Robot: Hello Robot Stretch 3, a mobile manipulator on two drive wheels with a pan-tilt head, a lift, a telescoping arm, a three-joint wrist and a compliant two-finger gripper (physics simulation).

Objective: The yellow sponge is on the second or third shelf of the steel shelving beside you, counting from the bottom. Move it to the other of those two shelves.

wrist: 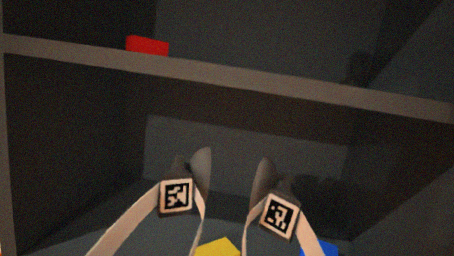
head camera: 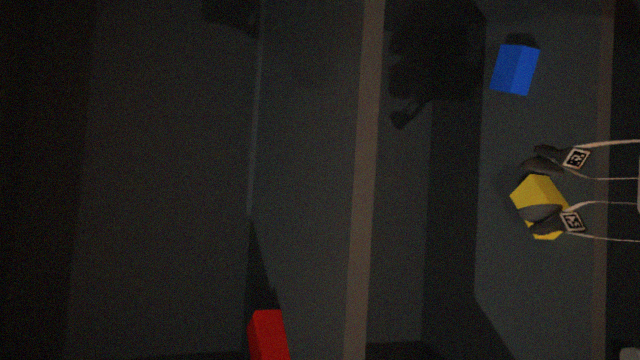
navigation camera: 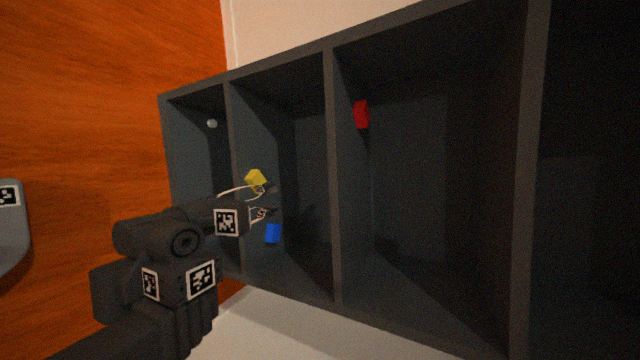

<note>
In view: the gripper (head camera: 525,189), a yellow sponge (head camera: 536,189), a blue block (head camera: 515,64) and a dark steel shelving (head camera: 173,173).
The gripper shows as well in the wrist view (wrist: 233,169). The dark steel shelving is seen too in the wrist view (wrist: 348,105) and in the navigation camera view (navigation camera: 484,204).
</note>
